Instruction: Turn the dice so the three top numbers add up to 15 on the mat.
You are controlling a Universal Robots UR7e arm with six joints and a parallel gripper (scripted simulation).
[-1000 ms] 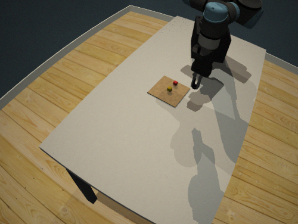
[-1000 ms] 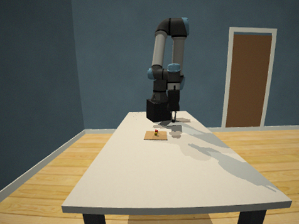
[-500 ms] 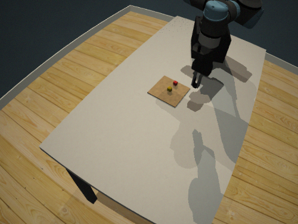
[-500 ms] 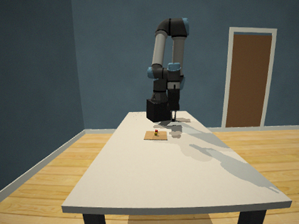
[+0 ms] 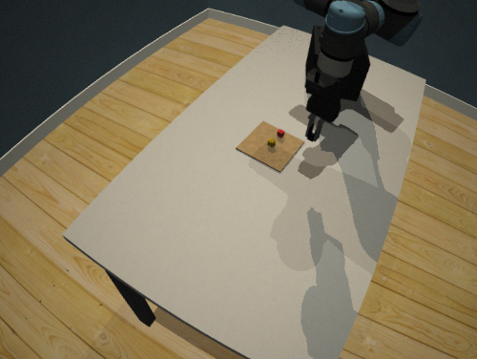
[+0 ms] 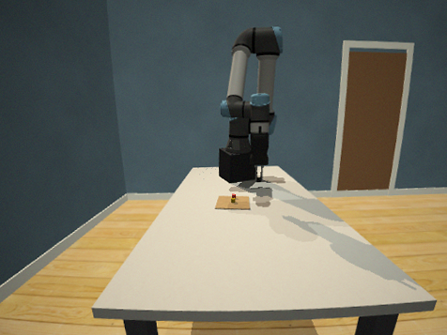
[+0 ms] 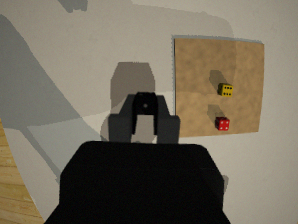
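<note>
My gripper is now 1 cm above the black die. Also, from my hand: yellow die (1 cm behind, 11 cm to the right, 11 cm below); red die (6 cm behind, 10 cm to the right, 11 cm below); brown mat (1 cm behind, 11 cm to the right, 12 cm below).
</note>
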